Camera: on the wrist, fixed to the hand. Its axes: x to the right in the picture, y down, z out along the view.
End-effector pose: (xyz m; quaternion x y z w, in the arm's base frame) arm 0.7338 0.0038 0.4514 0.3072 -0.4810 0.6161 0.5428
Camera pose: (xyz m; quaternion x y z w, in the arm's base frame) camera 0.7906 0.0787 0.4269 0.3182 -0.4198 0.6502 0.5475
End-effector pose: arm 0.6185 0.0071 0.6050 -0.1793 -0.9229 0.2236 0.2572
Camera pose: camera 0.6621 -0.0055 0.6909 -0.1647 -0.8989 0.2679 0.3051
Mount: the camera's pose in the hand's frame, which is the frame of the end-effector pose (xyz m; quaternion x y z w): -0.0067 -0.0445 -0.0861 0.0586 0.0392 -0.0085 0.9975
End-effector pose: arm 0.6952 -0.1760 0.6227 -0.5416 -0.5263 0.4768 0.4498
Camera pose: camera 0.7742 -0.1796 0.6791 -0.5281 -0.4840 0.4814 0.5051
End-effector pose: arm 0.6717 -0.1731 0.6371 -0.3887 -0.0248 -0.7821 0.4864
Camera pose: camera 0.5882 -0.1806 0.5880 -0.3284 -0.0548 -0.7981 0.5023
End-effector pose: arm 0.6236 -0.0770 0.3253 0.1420 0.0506 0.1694 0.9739
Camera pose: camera 0.6187 -0.0971 0.2304 0.1916 0.0998 0.1633 0.9626
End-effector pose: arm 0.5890 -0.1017 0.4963 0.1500 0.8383 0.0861 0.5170
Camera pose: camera 0.5077 -0.1449 0.5274 0.1694 0.8628 0.0382 0.4748
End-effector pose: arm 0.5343 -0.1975 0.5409 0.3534 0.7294 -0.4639 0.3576
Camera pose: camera 0.4832 -0.1329 0.5925 0.3854 0.7174 -0.4947 0.3035
